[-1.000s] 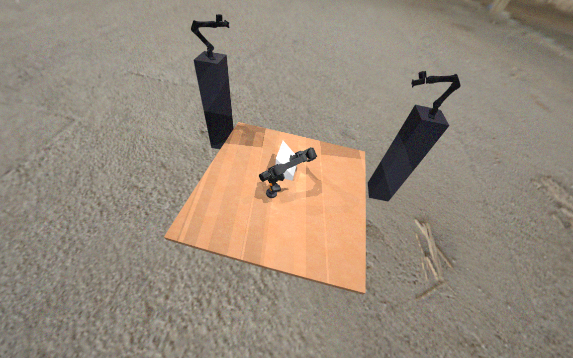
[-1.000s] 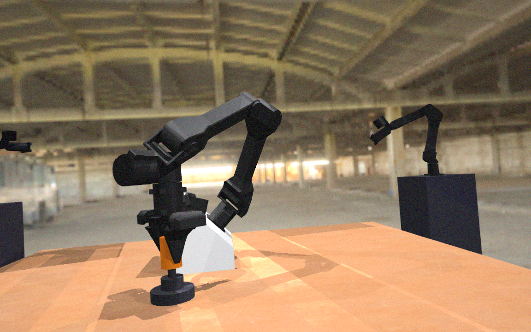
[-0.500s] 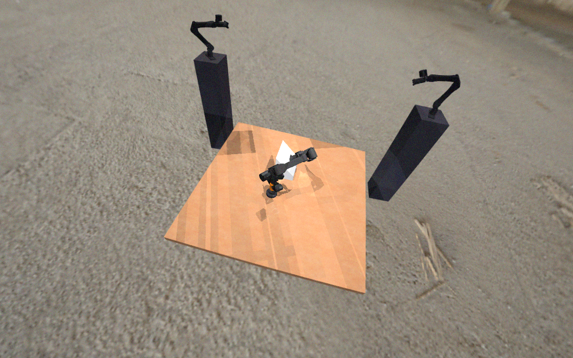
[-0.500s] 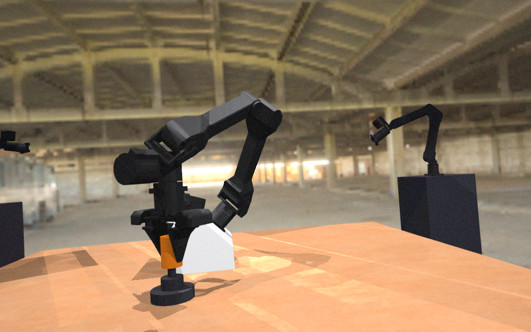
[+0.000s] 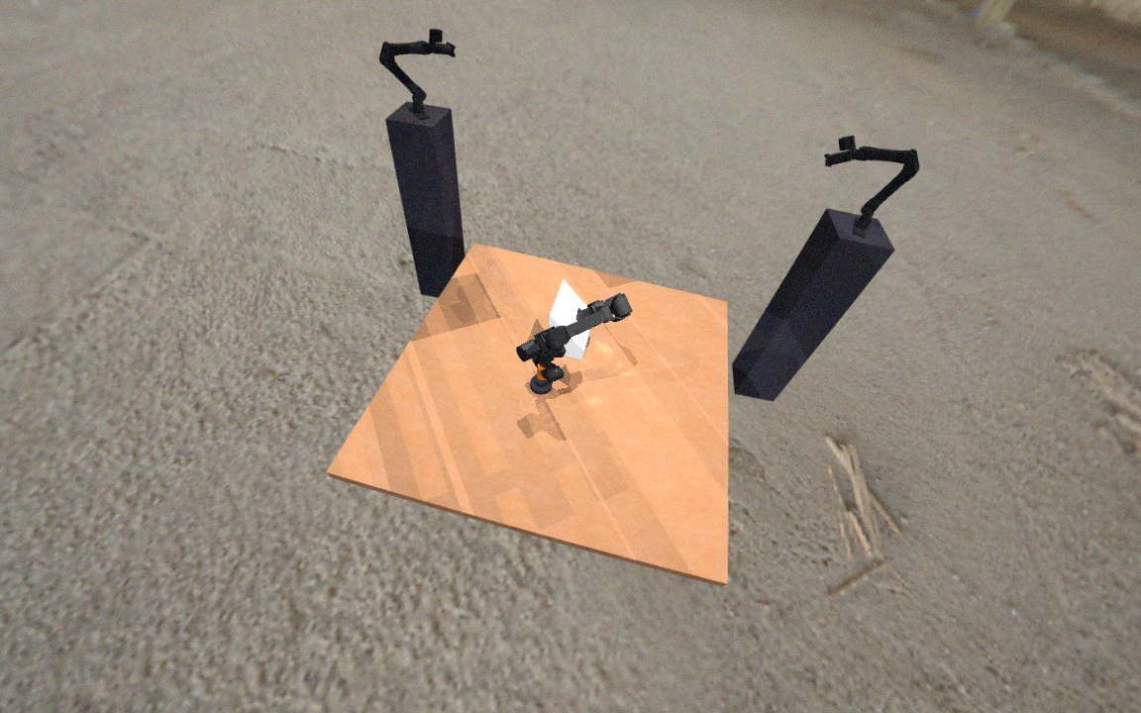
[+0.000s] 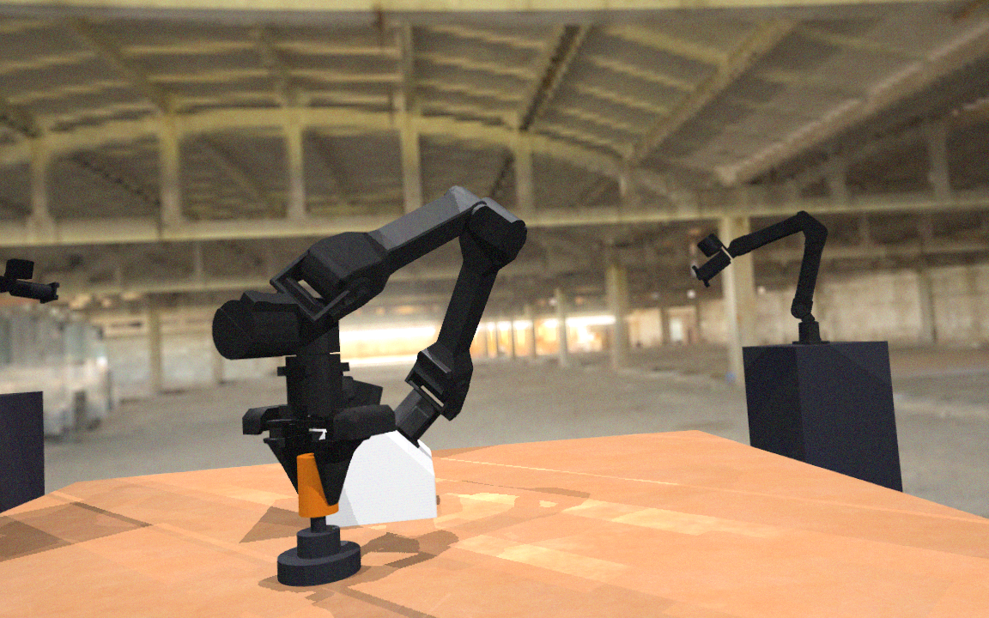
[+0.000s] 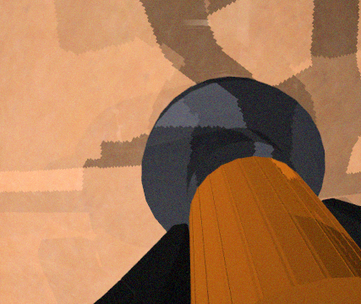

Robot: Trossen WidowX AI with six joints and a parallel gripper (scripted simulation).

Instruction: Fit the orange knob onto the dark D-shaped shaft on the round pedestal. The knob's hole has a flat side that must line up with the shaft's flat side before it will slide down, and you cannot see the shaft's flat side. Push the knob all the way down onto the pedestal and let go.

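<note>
Now: gripper tip 20 mm below the knob. From my gripper tip the other things lie so: pedestal: 40 mm below.
</note>
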